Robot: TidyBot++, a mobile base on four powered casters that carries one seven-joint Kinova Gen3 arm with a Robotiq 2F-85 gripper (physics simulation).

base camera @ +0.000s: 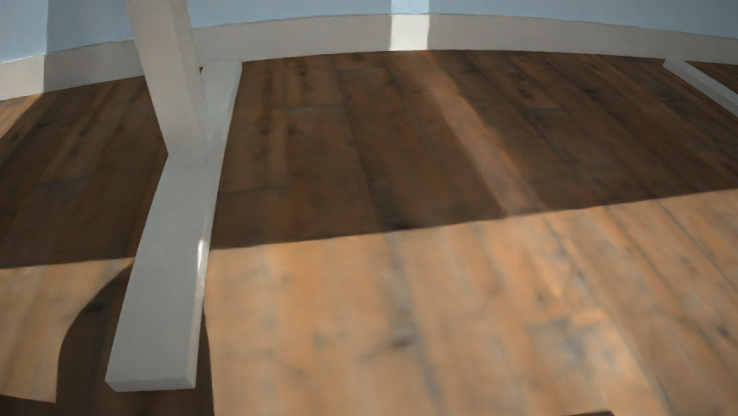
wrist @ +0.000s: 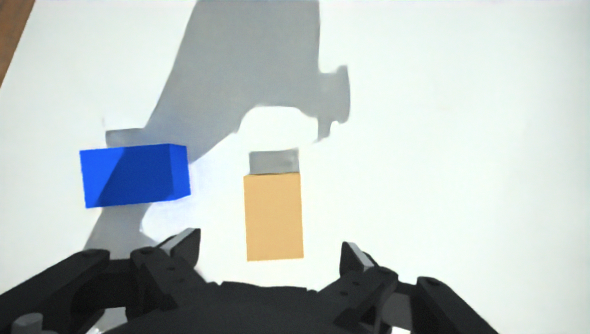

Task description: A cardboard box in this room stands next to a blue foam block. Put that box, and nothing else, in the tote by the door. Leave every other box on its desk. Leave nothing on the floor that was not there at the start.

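Places are measured from the arm's base along level axes (x ahead, y left, z up), in metres.
Pixels of known places: gripper, fingertip midpoint: [wrist: 271,250].
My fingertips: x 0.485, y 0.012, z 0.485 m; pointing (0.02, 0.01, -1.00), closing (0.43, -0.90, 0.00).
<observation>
For each thing: its top centre in the pictures, then the offset to it from my fingertips. "pt": a spot on its surface instead. Level surfaces: height alone.
- tan cardboard box, top centre: [wrist: 273,217] dx -0.006, dy +0.000, dz -0.111 m
- white desk top, surface height: dz -0.161 m
- blue foam block, top centre: [wrist: 127,175] dx -0.047, dy +0.153, dz -0.116 m
- white desk leg with a long foot, surface spot: [base camera: 155,289] pt dx -0.151, dy +0.199, dz -0.856 m
- wooden floor, surface height: dz -0.881 m
A tan cardboard box [wrist: 274,217] lies on the white desk top [wrist: 450,150] in the wrist view, near the middle. A blue foam block [wrist: 131,176] lies to its left, with a gap between them. My gripper [wrist: 271,250] is open and empty, above the desk. In the image the lower end of the box shows between the two fingertips, with space on either side. The height of the fingers over the box is hard to tell. The tote does not show in either view.
In the base view a white desk leg with a long foot [base camera: 155,289] stands at the left on the wooden floor [base camera: 439,310]. Part of another foot [base camera: 708,85] shows at the far right. A blue wall [base camera: 289,9] with a pale baseboard [base camera: 310,37] runs behind.
</observation>
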